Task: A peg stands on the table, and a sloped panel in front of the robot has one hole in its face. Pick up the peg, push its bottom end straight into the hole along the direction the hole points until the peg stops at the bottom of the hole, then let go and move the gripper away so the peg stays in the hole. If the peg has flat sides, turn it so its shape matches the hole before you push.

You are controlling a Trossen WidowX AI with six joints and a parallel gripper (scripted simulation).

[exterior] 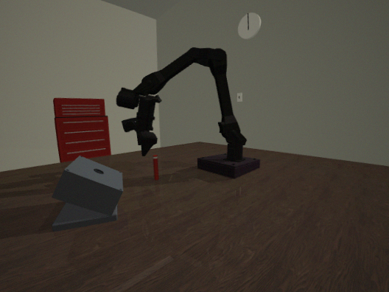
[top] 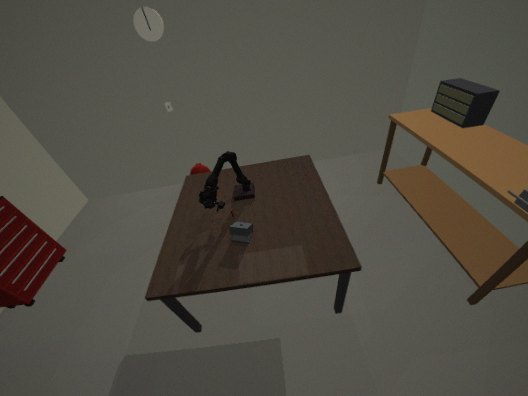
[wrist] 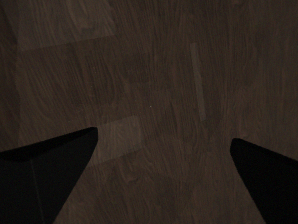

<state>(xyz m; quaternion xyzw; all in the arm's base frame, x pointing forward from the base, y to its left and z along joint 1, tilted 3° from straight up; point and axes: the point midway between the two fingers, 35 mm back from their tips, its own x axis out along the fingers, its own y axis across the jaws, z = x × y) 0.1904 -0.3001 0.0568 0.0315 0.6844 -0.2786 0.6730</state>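
Now: gripper tip 150 mm to the right of the red peg, 50 mm short of it and 20 mm above it. From my gripper tip the other things lie so: grey sloped panel block 270 mm ahead, 190 mm to the left, 10 mm below.
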